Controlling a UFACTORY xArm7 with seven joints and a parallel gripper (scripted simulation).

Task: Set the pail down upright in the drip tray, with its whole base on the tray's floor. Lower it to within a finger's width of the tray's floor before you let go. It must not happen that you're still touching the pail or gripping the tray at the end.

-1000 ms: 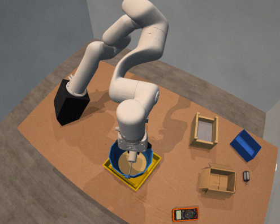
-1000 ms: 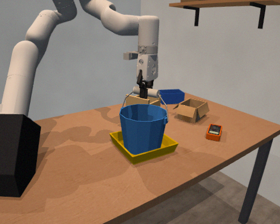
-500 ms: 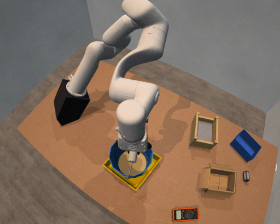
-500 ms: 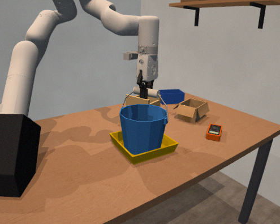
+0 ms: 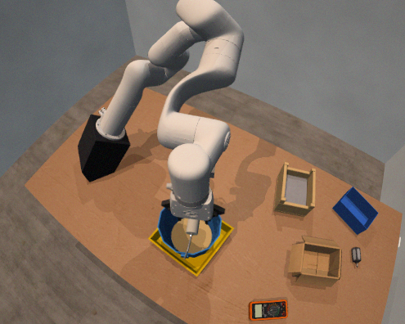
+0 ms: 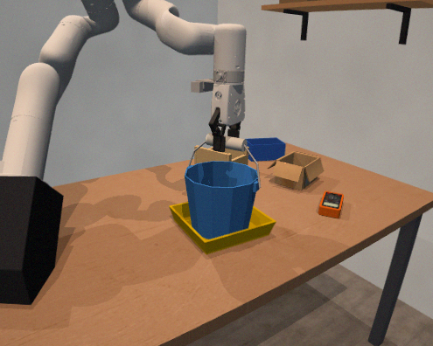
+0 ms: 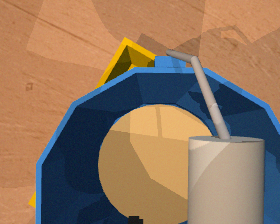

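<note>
Right now my hand is 10 mm past the blue pail and 100 mm above it. The rest, counted from my hand: wooden crate 170 mm ahead, 390 mm to the left, 190 mm below; then orange multimeter 370 mm ahead, 30 mm to the right, 230 mm below; then yellow drip tray 10 mm behind, 10 mm to the right, 230 mm below.
</note>
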